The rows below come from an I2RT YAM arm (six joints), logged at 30 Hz.
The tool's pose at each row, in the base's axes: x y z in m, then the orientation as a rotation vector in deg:
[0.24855 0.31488 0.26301 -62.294 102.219 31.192]
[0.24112 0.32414 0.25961 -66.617 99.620 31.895]
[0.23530 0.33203 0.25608 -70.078 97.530 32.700]
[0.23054 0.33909 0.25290 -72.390 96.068 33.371]
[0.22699 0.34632 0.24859 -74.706 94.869 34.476]
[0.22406 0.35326 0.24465 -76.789 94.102 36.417]
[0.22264 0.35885 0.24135 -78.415 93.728 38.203]
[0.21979 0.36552 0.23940 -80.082 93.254 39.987]
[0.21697 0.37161 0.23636 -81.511 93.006 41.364]
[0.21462 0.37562 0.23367 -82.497 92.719 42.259]
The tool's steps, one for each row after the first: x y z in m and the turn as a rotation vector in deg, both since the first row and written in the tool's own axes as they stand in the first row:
[0.00015 0.01138 0.00479 -2.650 -0.313 -3.193]
[0.00076 0.02070 0.00941 -4.977 -0.548 -5.622]
[0.00125 0.02866 0.01377 -6.638 -0.748 -7.204]
[0.00247 0.03578 0.01937 -8.619 -0.803 -8.454]
[0.00340 0.04218 0.02489 -11.054 -0.784 -8.995]
[0.00410 0.04654 0.02985 -13.144 -0.624 -9.174]
[0.00337 0.05255 0.03430 -15.254 -0.494 -9.413]
[0.00385 0.05834 0.03882 -16.963 -0.212 -9.598]
[0.00485 0.06264 0.04188 -18.103 -0.086 -9.802]

